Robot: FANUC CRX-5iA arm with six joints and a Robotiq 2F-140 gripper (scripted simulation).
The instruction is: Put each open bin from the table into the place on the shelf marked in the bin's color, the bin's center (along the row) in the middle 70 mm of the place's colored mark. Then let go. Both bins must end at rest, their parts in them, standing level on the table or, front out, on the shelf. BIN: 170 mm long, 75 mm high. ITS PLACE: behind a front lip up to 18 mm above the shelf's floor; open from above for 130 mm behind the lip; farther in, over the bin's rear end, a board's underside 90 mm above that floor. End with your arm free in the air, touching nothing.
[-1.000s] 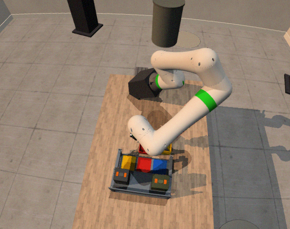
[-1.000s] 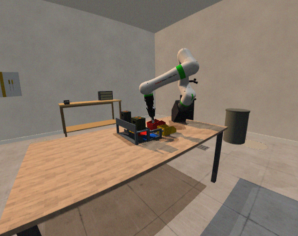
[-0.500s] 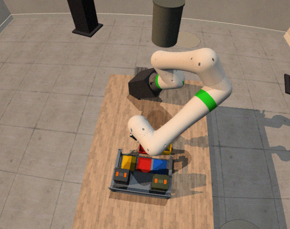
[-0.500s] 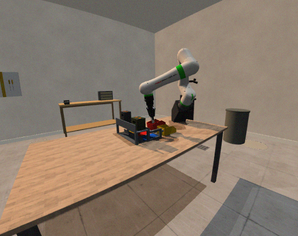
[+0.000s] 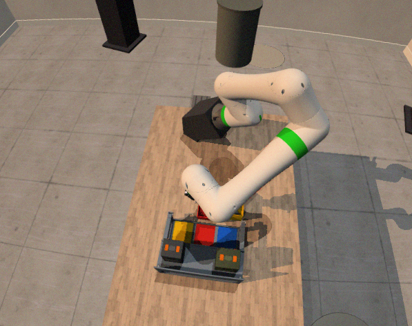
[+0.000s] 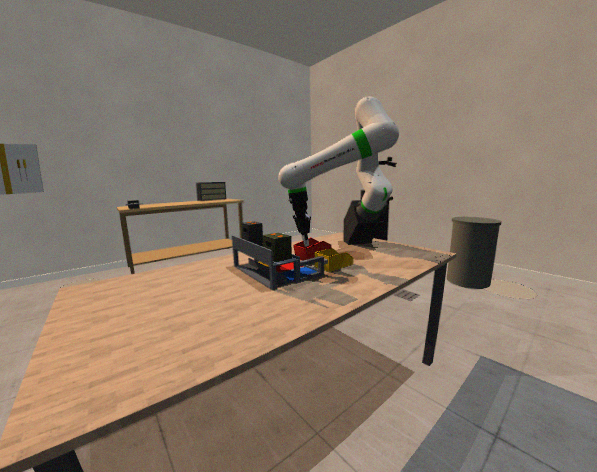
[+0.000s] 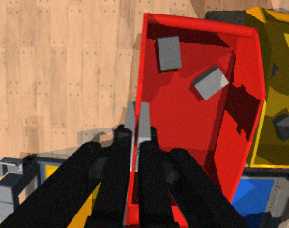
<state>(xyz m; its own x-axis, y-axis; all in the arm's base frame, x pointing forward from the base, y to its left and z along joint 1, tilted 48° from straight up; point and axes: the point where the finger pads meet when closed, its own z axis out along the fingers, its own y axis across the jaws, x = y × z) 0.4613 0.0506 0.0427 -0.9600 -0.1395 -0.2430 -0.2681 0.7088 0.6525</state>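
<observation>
My gripper is now 2 cm past the red bin, 4 cm to the right of it and 4 cm above it. From my hand the other things lie so: yellow bin 9 cm behind, 15 cm to the left, 7 cm below; then red mark 16 cm ahead, 9 cm to the left, 10 cm below; then yellow mark 19 cm ahead, 2 cm to the right, 10 cm below.
</observation>
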